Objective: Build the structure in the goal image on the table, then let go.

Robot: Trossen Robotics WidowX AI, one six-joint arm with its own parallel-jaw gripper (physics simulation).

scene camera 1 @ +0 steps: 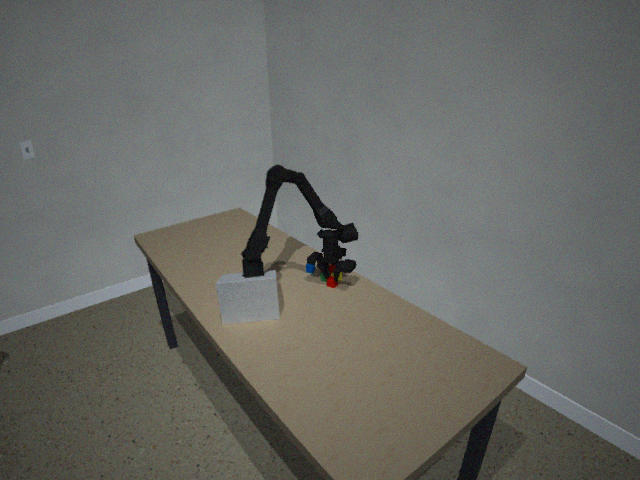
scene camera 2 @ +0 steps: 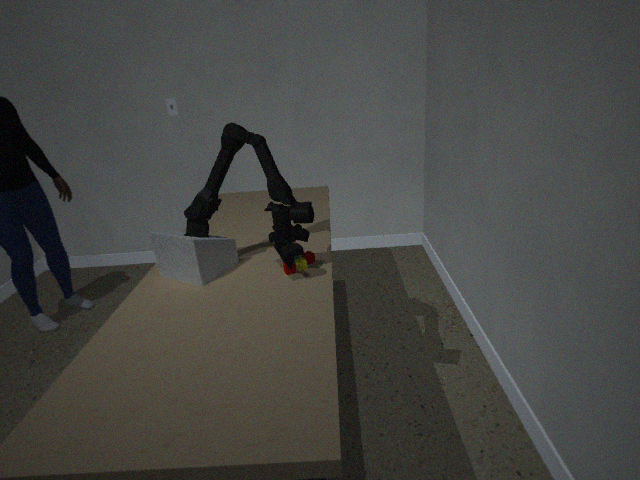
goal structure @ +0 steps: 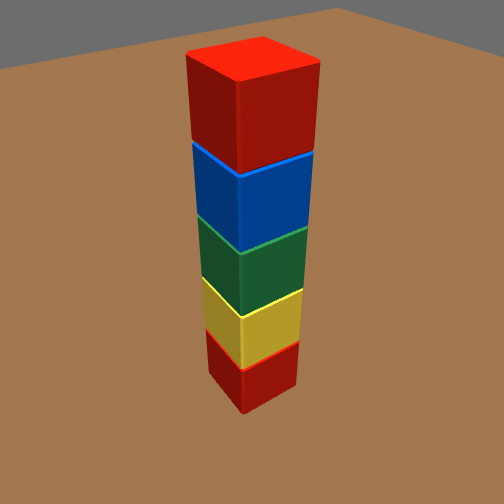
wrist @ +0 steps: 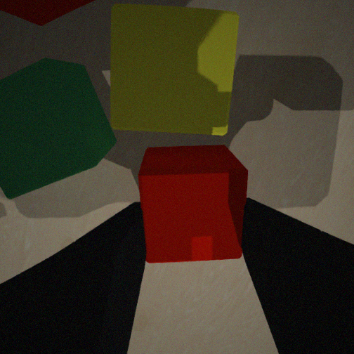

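Where they show: gripper, fingertip midpoint: (scene camera 1: 332,280) (scene camera 2: 288,266); arm's base at its link origin: (scene camera 1: 253,275) (scene camera 2: 196,236).
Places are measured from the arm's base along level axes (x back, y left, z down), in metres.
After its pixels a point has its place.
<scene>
My gripper (scene camera 1: 331,275) {y 0.012, x -0.312, z 0.110 m} (scene camera 2: 290,264) {y 0.012, x -0.312, z 0.110 m} (wrist: 191,211) points down and is shut on a red cube (scene camera 1: 331,282) {y 0.000, x -0.304, z 0.109 m} (scene camera 2: 289,269) {y -0.003, x -0.319, z 0.113 m} (wrist: 187,217), with a finger against each side; the cube is at or close to table height. A yellow cube (scene camera 1: 340,276) {y 0.032, x -0.359, z 0.113 m} (scene camera 2: 301,265) {y 0.028, x -0.352, z 0.112 m} (wrist: 170,70) is just beyond it in the wrist view. A green cube (scene camera 1: 323,277) {y 0.059, x -0.297, z 0.115 m} (wrist: 50,127) sits turned at the left there. A second red cube (scene camera 1: 332,268) {y 0.087, x -0.351, z 0.101 m} (scene camera 2: 309,257) {y 0.083, x -0.367, z 0.108 m} (wrist: 42,10) is farther off, partly cut off in the wrist view. A blue cube (scene camera 1: 310,268) {y 0.146, x -0.278, z 0.111 m} shows beside the gripper in scene camera 1.
The arm stands on a pale grey block (scene camera 1: 249,299) {y -0.080, x 0.040, z 0.040 m} (scene camera 2: 178,260) {y -0.083, x 0.032, z 0.053 m} on the wooden table (scene camera 1: 361,361) {y -0.421, x -0.197, z 0.132 m} (scene camera 2: 206,361) {y -0.464, x -0.248, z 0.133 m}. The cubes lie near the table's long edge on the wall side. A person (scene camera 2: 31,217) stands beyond the table at the left in scene camera 2.
</scene>
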